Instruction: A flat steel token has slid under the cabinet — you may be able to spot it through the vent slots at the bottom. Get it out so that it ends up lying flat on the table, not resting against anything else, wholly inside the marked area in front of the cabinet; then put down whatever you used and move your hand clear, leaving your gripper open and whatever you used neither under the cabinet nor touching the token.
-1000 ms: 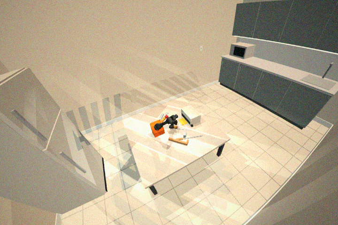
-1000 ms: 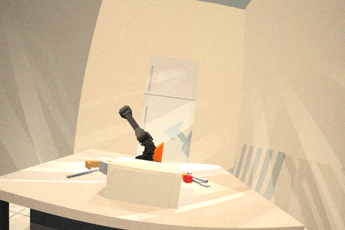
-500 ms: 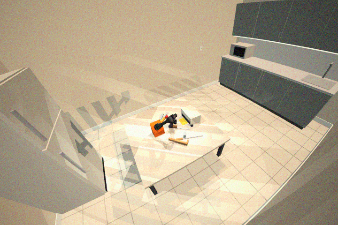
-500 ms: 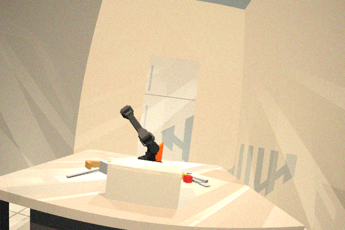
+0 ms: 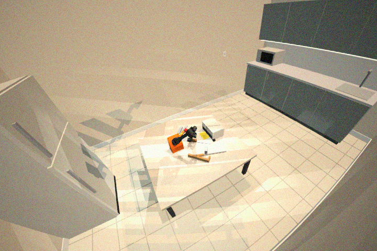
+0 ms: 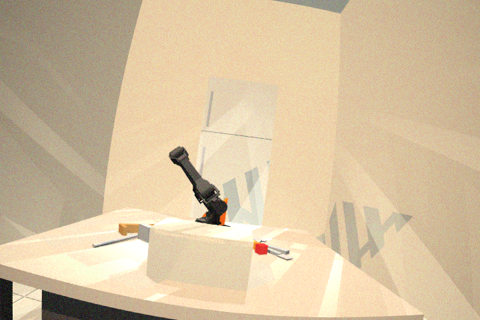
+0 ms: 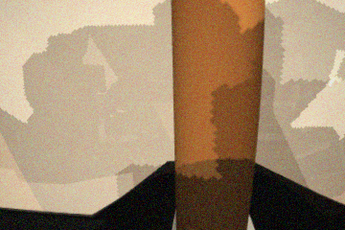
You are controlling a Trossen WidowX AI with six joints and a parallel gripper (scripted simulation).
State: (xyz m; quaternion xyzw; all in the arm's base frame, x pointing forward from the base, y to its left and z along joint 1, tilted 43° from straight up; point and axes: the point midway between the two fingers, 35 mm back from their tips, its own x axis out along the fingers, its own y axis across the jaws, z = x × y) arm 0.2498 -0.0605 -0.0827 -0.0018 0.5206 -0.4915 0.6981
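The red cube is 230 mm to the left of my gripper tip, 30 mm ahead of it and 10 mm above it. From my gripper tip the other things lie so: yellow-orange block (170 mm to the left, 100 mm behind, 10 mm above); then grey bar (300 mm to the left, 40 mm behind); then small grey block (280 mm to the right, 70 mm ahead, 20 mm above).
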